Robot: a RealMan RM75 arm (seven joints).
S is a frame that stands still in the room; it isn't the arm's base.
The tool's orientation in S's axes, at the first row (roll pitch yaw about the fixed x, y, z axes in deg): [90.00 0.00 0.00]
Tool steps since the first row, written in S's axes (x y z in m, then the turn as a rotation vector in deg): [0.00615 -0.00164 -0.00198 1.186 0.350 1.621]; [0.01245 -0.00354 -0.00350 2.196 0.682 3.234]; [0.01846 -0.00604 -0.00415 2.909 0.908 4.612]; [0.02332 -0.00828 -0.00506 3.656 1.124 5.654]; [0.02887 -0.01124 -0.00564 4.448 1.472 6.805]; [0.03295 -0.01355 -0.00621 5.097 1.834 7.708]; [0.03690 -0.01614 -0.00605 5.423 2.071 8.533]
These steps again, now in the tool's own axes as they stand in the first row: [0.00615 -0.00198 0.00164 1.186 1.621 -0.350]; [0.01245 -0.00350 0.00354 2.196 3.234 -0.682]; [0.01846 -0.00415 0.00604 2.909 4.612 -0.908]; [0.02332 -0.00506 0.00828 3.656 5.654 -1.124]; [0.02887 -0.00564 0.01124 4.448 6.805 -1.472]; [0.03295 -0.00621 0.01355 5.097 7.708 -1.834]; [0.03690 -0.00605 0.01614 5.423 8.533 -2.071]
